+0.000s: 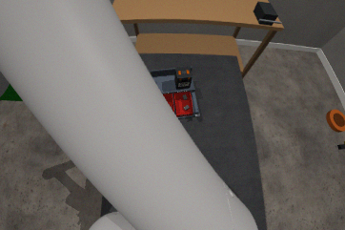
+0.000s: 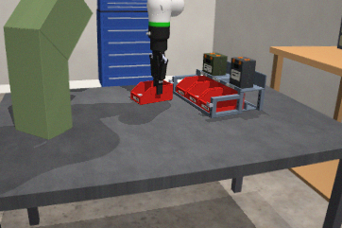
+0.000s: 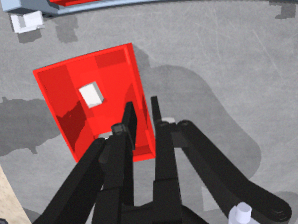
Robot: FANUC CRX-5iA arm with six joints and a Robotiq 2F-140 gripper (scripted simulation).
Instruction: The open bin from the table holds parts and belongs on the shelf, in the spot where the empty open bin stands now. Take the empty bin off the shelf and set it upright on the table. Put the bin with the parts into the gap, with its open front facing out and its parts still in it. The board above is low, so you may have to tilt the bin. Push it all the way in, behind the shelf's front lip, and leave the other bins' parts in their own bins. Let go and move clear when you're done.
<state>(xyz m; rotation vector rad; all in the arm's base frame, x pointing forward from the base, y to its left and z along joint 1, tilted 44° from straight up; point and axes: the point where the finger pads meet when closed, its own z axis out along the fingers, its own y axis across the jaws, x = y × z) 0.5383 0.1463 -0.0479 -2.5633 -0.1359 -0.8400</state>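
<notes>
My gripper is now 7 cm to the right of the part, 6 cm above it and 1 cm short of it. From my hand the other things lie so: grey shelf 26 cm ahead, 4 cm to the right, 1 cm below; then dark box 34 cm ahead, 14 cm to the right, 9 cm above.
</notes>
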